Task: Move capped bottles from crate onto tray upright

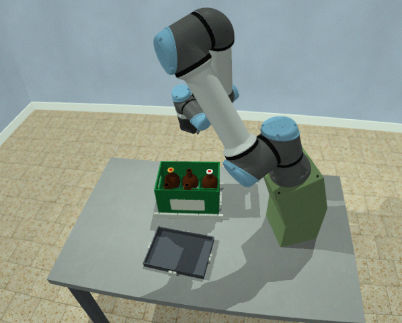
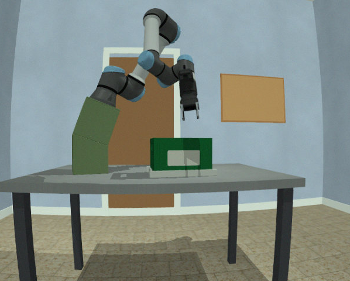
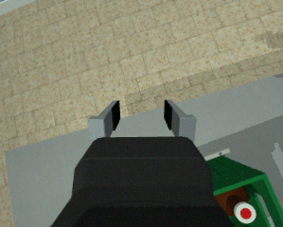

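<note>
My hand is 1 cm past the green crate, 23 cm to the right of it and 18 cm above it. From my hand the other things lie so: dark grey tray 1 cm behind, 51 cm to the left, 25 cm below.
</note>
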